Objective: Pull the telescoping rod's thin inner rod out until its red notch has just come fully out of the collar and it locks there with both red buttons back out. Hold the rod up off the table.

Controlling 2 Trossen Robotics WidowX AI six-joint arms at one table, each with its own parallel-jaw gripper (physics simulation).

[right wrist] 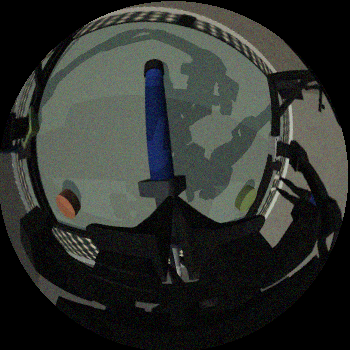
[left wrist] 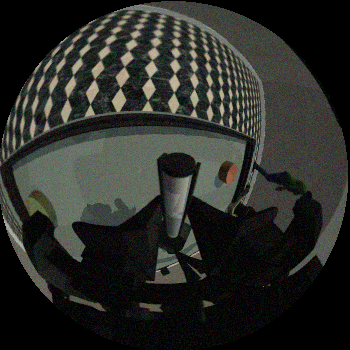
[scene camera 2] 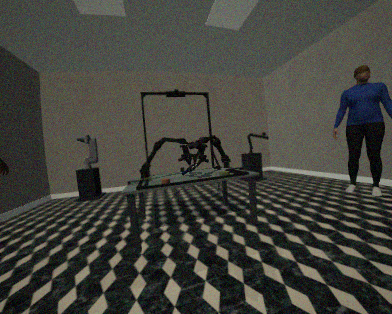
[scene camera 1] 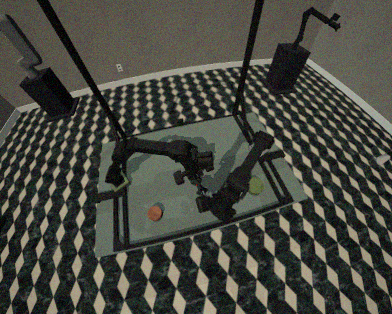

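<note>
The telescoping rod has a blue outer tube (right wrist: pixel 157 130) ending in a dark grey collar (right wrist: pixel 161 188), and a thin silver inner rod (left wrist: pixel 175 202). My left gripper (left wrist: pixel 173 197) (scene camera 1: pixel 203 197) is shut on the silver inner rod, which runs out between its fingers to a dark end cap. My right gripper (right wrist: pixel 172 199) (scene camera 1: pixel 195 179) is shut with nothing between its fingers, just behind the collar. The blue tube points away from it over the table (scene camera 1: pixel 163 187). One red button (scene camera 1: pixel 196 185) shows as a small dot between the two grippers. I cannot see the red notch.
An orange disc (scene camera 1: pixel 155 213) (left wrist: pixel 228 171) (right wrist: pixel 67 203) lies at the front left of the table and a green disc (scene camera 1: pixel 256 185) (right wrist: pixel 246 197) at the right, by the left arm. Black frame posts (scene camera 1: pixel 244 71) rise from the table's back corners.
</note>
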